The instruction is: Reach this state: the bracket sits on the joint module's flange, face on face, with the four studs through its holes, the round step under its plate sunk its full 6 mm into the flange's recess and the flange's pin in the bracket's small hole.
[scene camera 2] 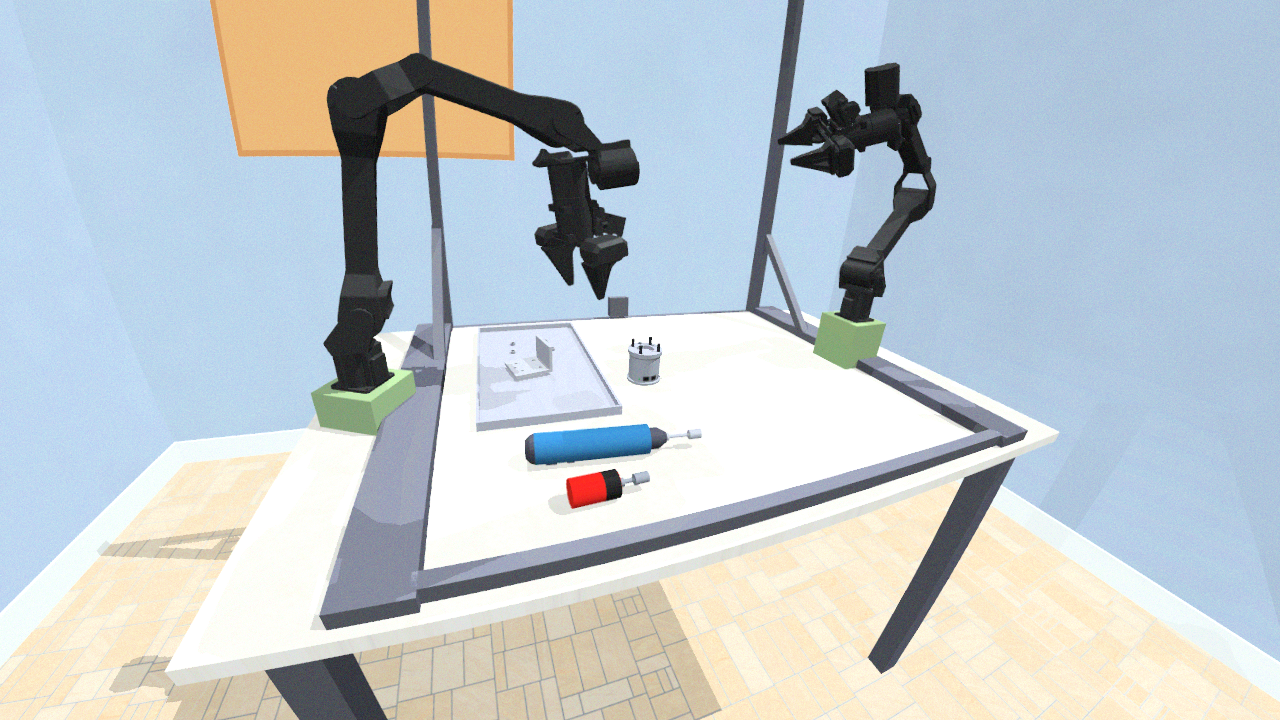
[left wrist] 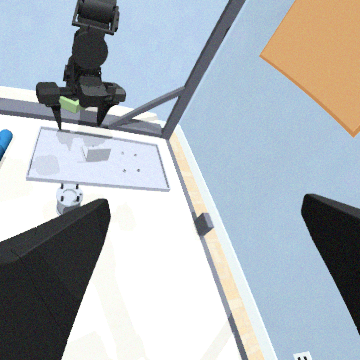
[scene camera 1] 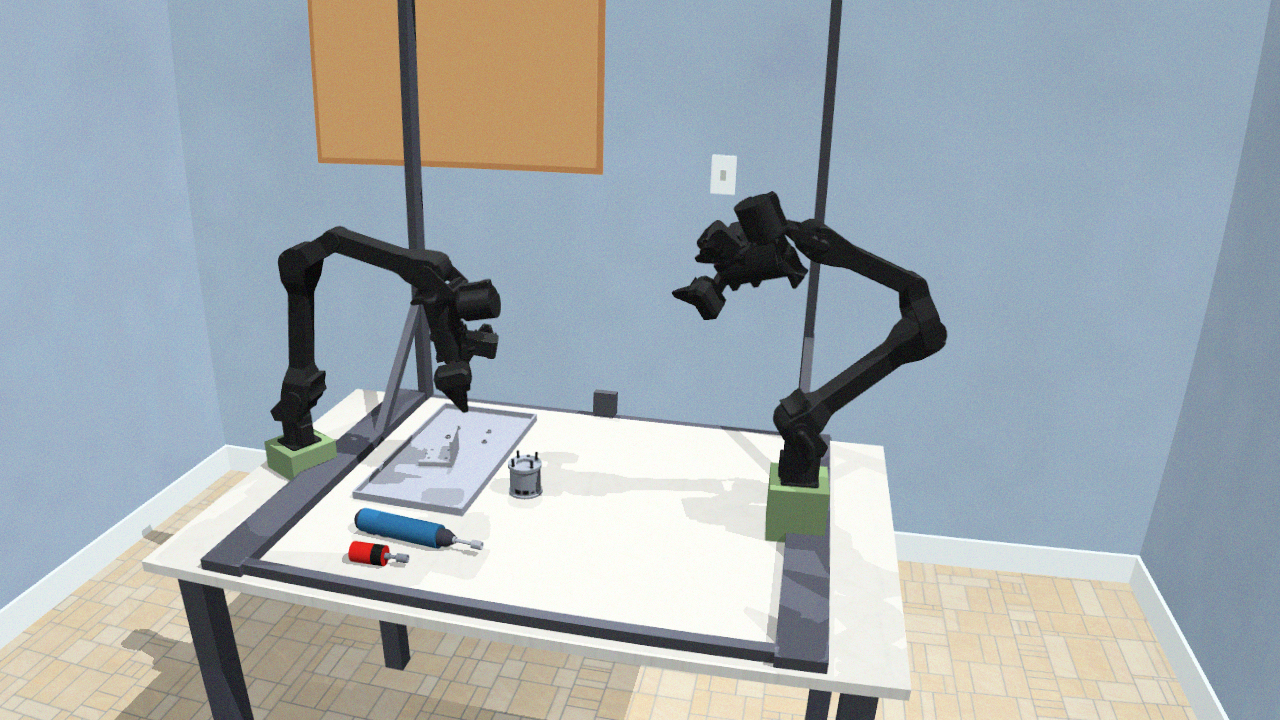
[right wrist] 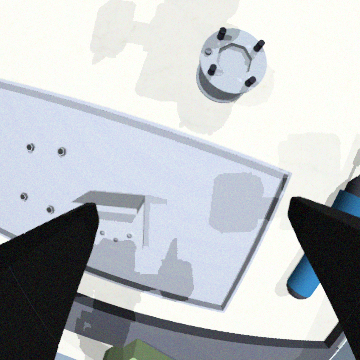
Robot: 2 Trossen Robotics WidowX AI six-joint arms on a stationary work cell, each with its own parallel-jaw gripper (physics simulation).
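Pixels of known places: left gripper, fingertip midpoint: (scene camera 2: 783, 151) (left wrist: 207, 206) (scene camera 1: 684, 276); right gripper, fingertip midpoint: (scene camera 2: 585, 291) (left wrist: 79, 127) (scene camera 1: 466, 401) (right wrist: 195, 209); left arm's base at its link origin: (scene camera 2: 853, 317) (scene camera 1: 799, 477); right arm's base at its link origin: (scene camera 2: 363, 381) (scene camera 1: 299, 440).
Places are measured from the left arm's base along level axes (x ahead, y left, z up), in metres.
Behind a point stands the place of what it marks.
Note:
The grey L-shaped bracket (scene camera 1: 438, 459) @(x 0.689, y -0.095, z -0.084 m) (scene camera 2: 529, 367) @(x 0.696, y -0.110, z -0.086 m) (left wrist: 99, 153) @(x 0.663, y -0.129, z -0.062 m) (right wrist: 117, 200) @(x 0.661, y -0.116, z -0.061 m) lies in the tray (scene camera 1: 409, 504) @(x 0.685, y 0.066, z -0.093 m) (scene camera 2: 548, 418) @(x 0.698, y 0.065, z -0.092 m) with its plate down and one wall upright. The grey joint module (scene camera 1: 525, 480) @(x 0.488, y -0.012, z -0.063 m) (scene camera 2: 643, 365) @(x 0.510, y -0.014, z -0.062 m) (left wrist: 69, 195) @(x 0.496, y -0.040, z -0.047 m) (right wrist: 232, 62) @(x 0.497, y -0.039, z -0.047 m) stands upright beside the tray, with four dark studs and a small pin on its flange and an open recess. My right gripper (scene camera 2: 585, 291) @(x 0.608, y -0.053, z 0.067 m) (left wrist: 79, 127) @(x 0.608, y -0.053, z 0.067 m) (right wrist: 195, 209) @(x 0.608, y -0.053, z 0.067 m) is open and empty, pointing down above the tray. My left gripper (scene camera 2: 786, 152) @(x 0.220, y -0.071, z 0.322 m) (left wrist: 207, 206) @(x 0.220, y -0.071, z 0.322 m) is open and empty, high at the picture's right in both scene views.
Small nuts (scene camera 1: 488, 431) (right wrist: 61, 151) lie in the tray beside the bracket. A blue driver (scene camera 1: 402, 528) @(x 0.649, y 0.181, z -0.069 m) (scene camera 2: 590, 443) @(x 0.668, y 0.178, z -0.068 m) (right wrist: 305, 275) @(x 0.705, y 0.140, z -0.067 m) and a short red driver (scene camera 1: 367, 552) @(x 0.679, y 0.255, z -0.073 m) (scene camera 2: 590, 488) @(x 0.691, y 0.254, z -0.072 m) lie on the table in front of it. A dark frame post (scene camera 1: 410, 179) @(x 0.838, y -0.395, z 0.410 m) rises behind the tray.

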